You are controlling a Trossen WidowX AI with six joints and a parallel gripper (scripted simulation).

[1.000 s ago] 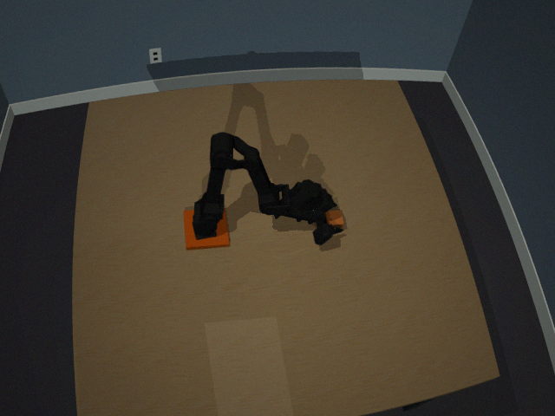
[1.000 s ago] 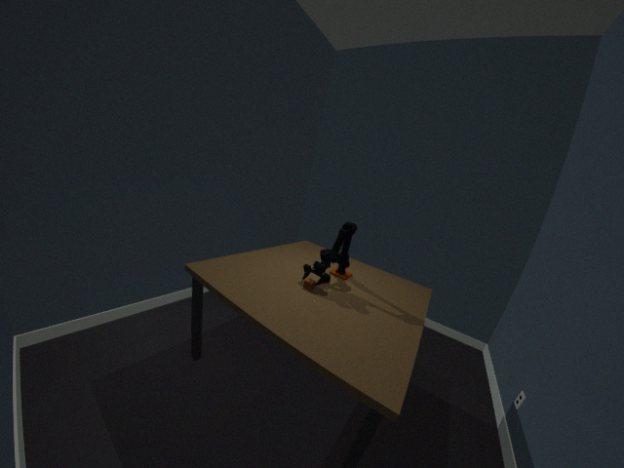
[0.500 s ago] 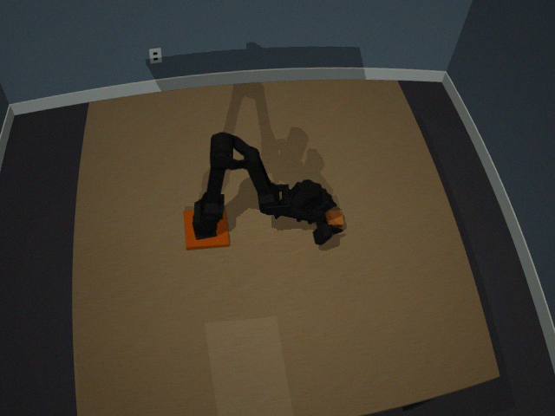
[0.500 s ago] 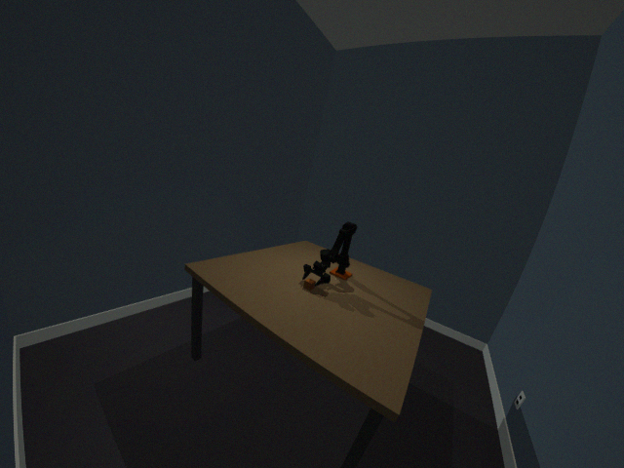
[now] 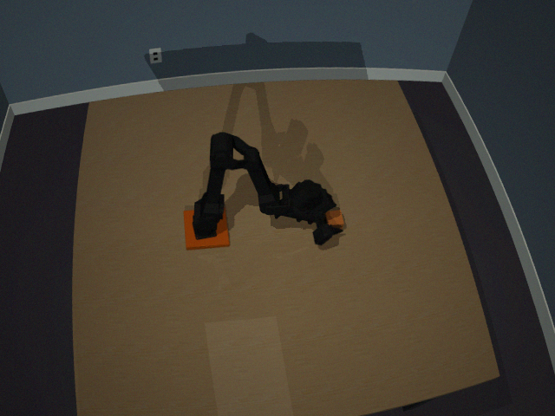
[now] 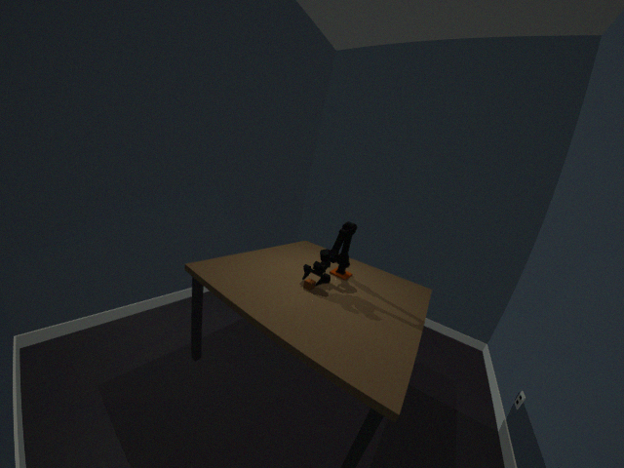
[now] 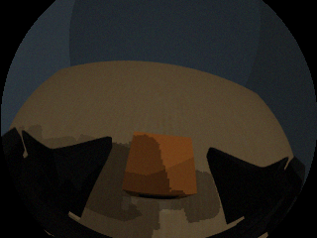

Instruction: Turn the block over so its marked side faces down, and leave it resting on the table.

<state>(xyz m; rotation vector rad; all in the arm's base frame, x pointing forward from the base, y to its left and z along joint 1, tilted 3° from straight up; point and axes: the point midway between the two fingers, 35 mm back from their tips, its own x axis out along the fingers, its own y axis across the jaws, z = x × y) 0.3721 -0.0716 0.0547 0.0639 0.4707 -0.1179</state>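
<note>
My gripper tip is now 3 cm past the orange block and 2 cm above it.
</note>
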